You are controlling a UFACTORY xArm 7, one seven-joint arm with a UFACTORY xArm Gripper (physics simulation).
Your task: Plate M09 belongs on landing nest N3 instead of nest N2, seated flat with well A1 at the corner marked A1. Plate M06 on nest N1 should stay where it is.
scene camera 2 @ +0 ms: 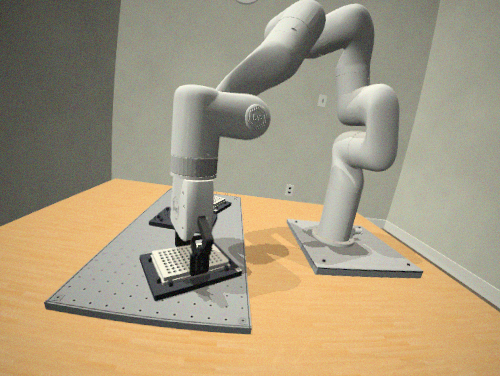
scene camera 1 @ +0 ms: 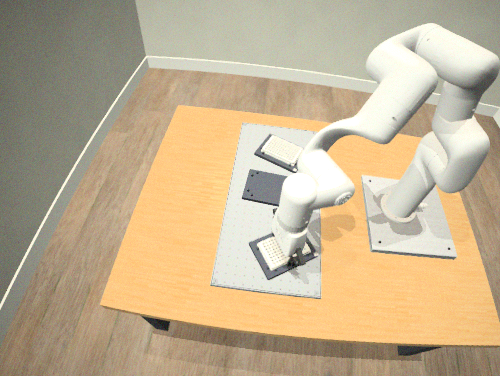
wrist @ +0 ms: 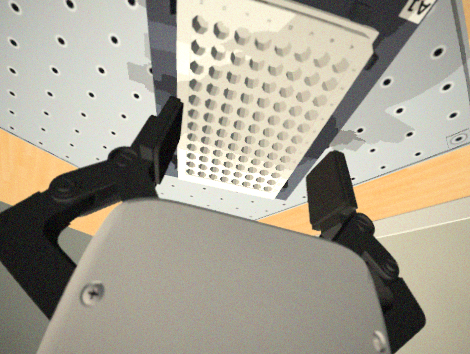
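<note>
A cream well plate (scene camera 1: 270, 252) (scene camera 2: 172, 262) (wrist: 240, 100) lies flat on the dark front nest (scene camera 1: 271, 274) (scene camera 2: 160, 291) (wrist: 164, 60). A tag marked A1 (wrist: 419, 7) is on a corner of that nest. My gripper (scene camera 1: 287, 237) (scene camera 2: 190, 257) (wrist: 253, 142) is open and points down over this plate, one finger beside each long side, the plate between them but not gripped. The middle nest (scene camera 1: 265, 187) (scene camera 2: 160, 218) holds no plate where it shows. Another cream plate (scene camera 1: 281, 150) (scene camera 2: 219, 201) sits on the back nest (scene camera 1: 267, 157). Plate and nest numbers are not legible.
The nests stand on a grey perforated board (scene camera 1: 232, 250) (scene camera 2: 100, 285) (wrist: 80, 55) on the wooden table (scene camera 1: 165, 200) (scene camera 2: 325, 320). My arm's base plate (scene camera 1: 410, 245) (scene camera 2: 370, 265) is at the right. My wrist hides parts of the front plate and middle nest.
</note>
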